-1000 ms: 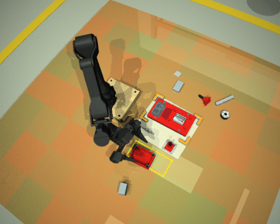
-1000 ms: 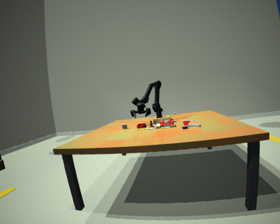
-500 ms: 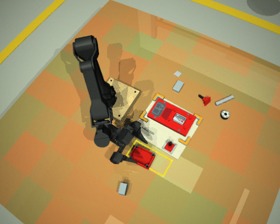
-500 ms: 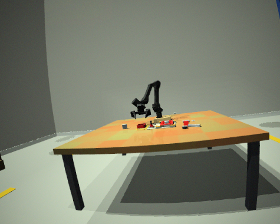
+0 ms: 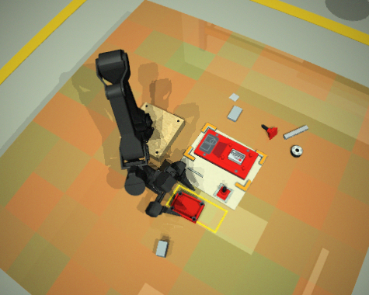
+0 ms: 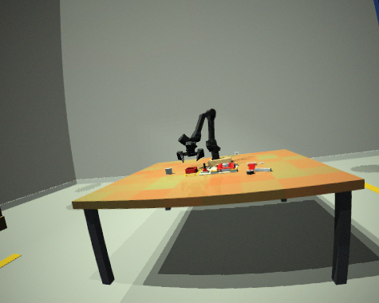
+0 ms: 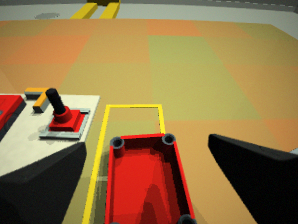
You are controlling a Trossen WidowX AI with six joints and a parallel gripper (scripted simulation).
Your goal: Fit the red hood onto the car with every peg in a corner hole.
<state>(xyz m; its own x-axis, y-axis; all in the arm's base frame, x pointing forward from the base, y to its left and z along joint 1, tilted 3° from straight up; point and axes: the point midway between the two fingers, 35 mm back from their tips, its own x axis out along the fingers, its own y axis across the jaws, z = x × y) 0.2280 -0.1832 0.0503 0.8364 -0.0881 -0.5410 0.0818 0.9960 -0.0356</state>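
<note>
My gripper tip is 10 mm past the red hood and 60 mm above it. From my gripper tip the other things lie so: grey engine block (90 mm ahead, 230 mm to the left, 50 mm below); then silver wheel (280 mm ahead, 330 mm to the left, 60 mm below).
</note>
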